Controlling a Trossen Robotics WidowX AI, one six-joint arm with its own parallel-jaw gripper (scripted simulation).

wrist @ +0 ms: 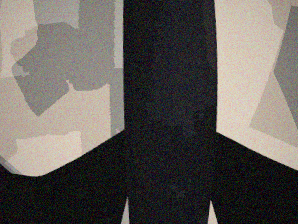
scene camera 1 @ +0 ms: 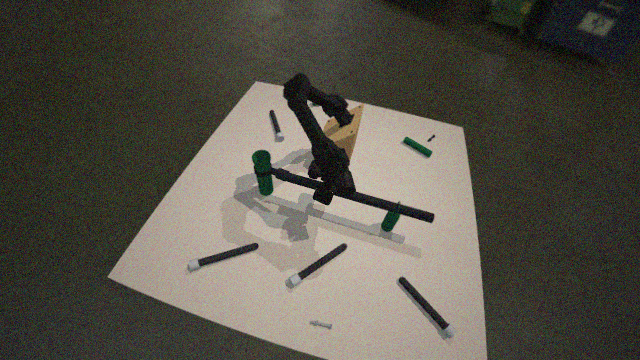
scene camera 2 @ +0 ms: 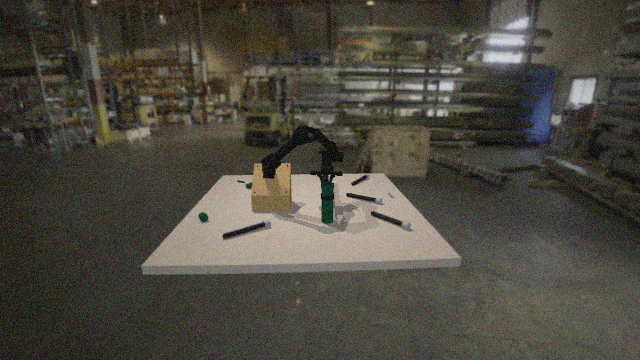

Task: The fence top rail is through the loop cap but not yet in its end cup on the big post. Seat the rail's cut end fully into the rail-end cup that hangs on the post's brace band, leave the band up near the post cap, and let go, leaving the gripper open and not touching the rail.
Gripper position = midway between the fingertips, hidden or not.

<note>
In view: my gripper (wrist: 166, 134) and a long dark top rail (scene camera 1: 362, 198).
The long dark top rail also shows in the wrist view (wrist: 170, 82).
</note>
